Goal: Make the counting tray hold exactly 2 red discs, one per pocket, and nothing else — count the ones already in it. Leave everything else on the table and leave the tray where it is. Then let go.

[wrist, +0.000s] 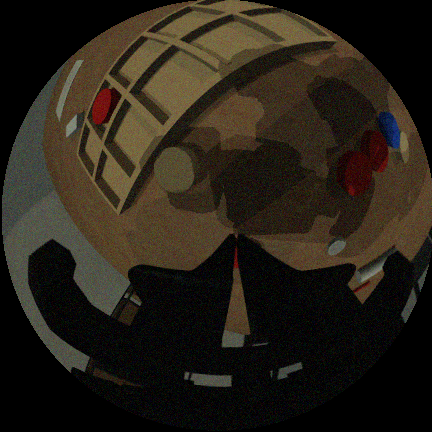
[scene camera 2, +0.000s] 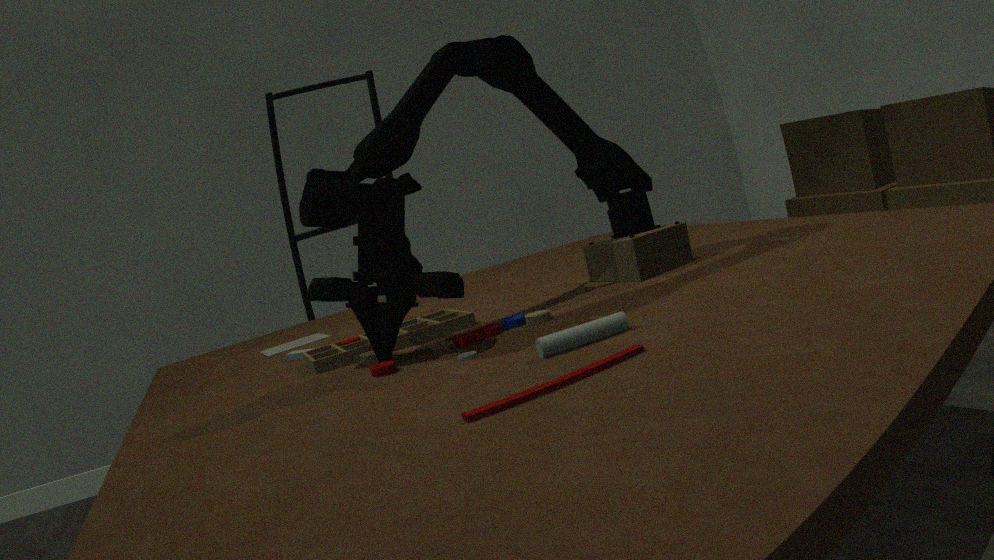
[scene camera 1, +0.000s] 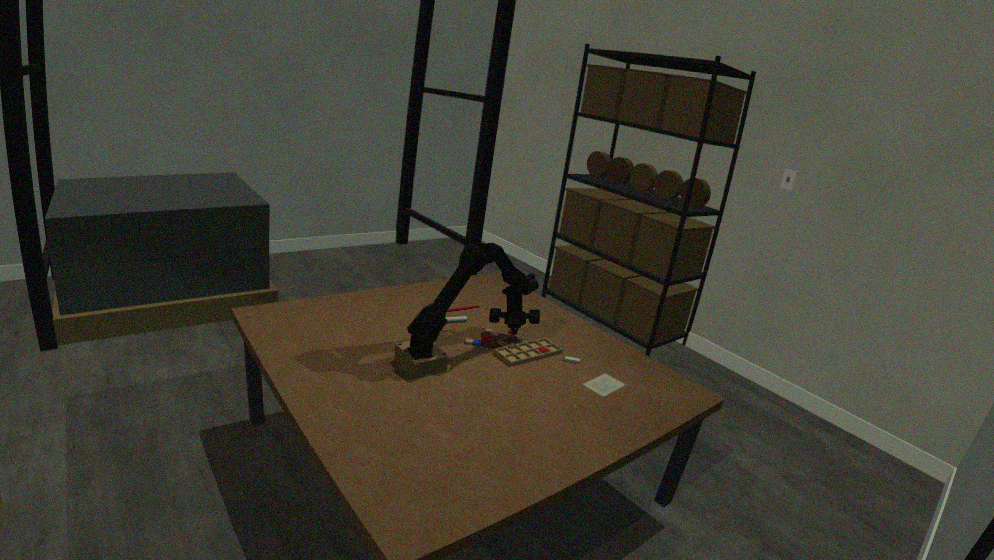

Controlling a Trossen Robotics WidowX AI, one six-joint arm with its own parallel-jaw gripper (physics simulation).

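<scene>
The tan counting tray (scene camera 1: 535,357) (scene camera 2: 333,364) (wrist: 175,75) has one red disc (scene camera 1: 543,349) (scene camera 2: 349,340) (wrist: 101,106) in a pocket near one end; the other pockets that show are empty. My gripper (scene camera 1: 513,326) (scene camera 2: 383,358) (wrist: 234,238) is shut, pointing down, with its tips just over a loose red disc (scene camera 2: 383,368) (wrist: 236,258) on the table beside the tray. The fingers hide most of this disc in the wrist view. Two more red discs (scene camera 2: 477,336) (wrist: 355,172) lie close together at the right of the wrist view.
Near the red pair lie a blue disc (scene camera 2: 513,321) (wrist: 389,129) and a tan disc (wrist: 404,146). Another tan disc (wrist: 174,170) lies by the tray. Also around are a small grey disc (wrist: 336,246), a white cylinder (scene camera 2: 581,335), a red rod (scene camera 2: 552,384), a white block (scene camera 1: 571,359) and a white square (scene camera 1: 603,384).
</scene>
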